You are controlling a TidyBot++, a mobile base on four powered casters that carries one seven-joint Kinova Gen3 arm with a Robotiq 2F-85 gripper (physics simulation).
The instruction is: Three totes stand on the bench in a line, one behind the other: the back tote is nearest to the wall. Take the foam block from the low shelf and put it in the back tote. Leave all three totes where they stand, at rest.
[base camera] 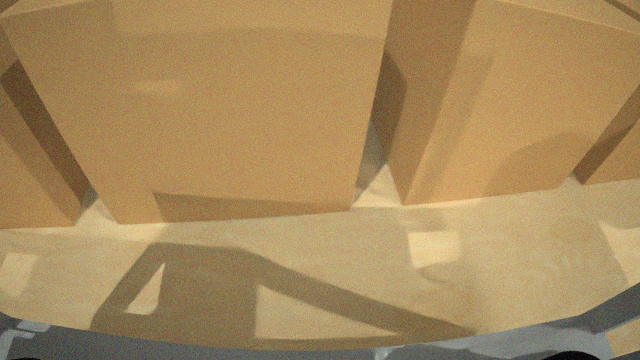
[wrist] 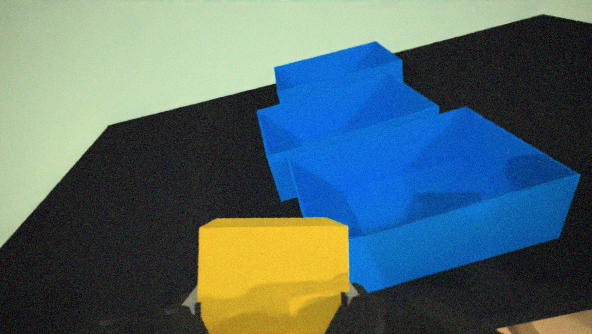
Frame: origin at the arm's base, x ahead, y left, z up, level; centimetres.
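Seen in the pictures: gripper, fingertip midpoint: [wrist: 273, 297].
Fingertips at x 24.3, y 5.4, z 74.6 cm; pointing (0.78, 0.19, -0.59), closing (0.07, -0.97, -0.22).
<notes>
A point is followed by its place in that frame.
My gripper [wrist: 273, 297] @(y 5.4, x 24.3, z 74.6 cm) is shut on the yellow foam block [wrist: 273, 260] @(y 4.4, x 23.3, z 78.5 cm), at the bottom of the wrist view. Three blue totes stand in a line on the black bench [wrist: 150, 190] @(y 42.1, x 70.5, z 51.7 cm). The front tote [wrist: 465, 240] @(y -12.1, x 41.0, z 56.3 cm) is the largest in view, right of and beyond the block. The middle tote [wrist: 350, 112] @(y -4.4, x 82.2, z 55.2 cm) is behind it, and the back tote [wrist: 335, 70] @(y -3.9, x 108.6, z 56.5 cm) is farthest, by the bench's far edge. The block shows in front of the front tote's near left corner. The insides of the middle and back totes are partly hidden by their near walls. The gripper does not show in the base camera view.
A pale green wall [wrist: 125, 55] @(y 60.1, x 119.6, z 71.7 cm) is beyond the bench. In the base camera view, large tan box-like panels [base camera: 240, 120] @(y 5.5, x 32.7, z -24.9 cm) [base camera: 520, 115] @(y -23.1, x 35.7, z -24.7 cm) stand close ahead on the light wooden floor [base camera: 320, 250] @(y -2.1, x 28.7, z -39.7 cm), with narrow gaps between them. The grey edge of my base [base camera: 200, 340] @(y 7.0, x 15.1, z -28.7 cm) runs along the bottom.
</notes>
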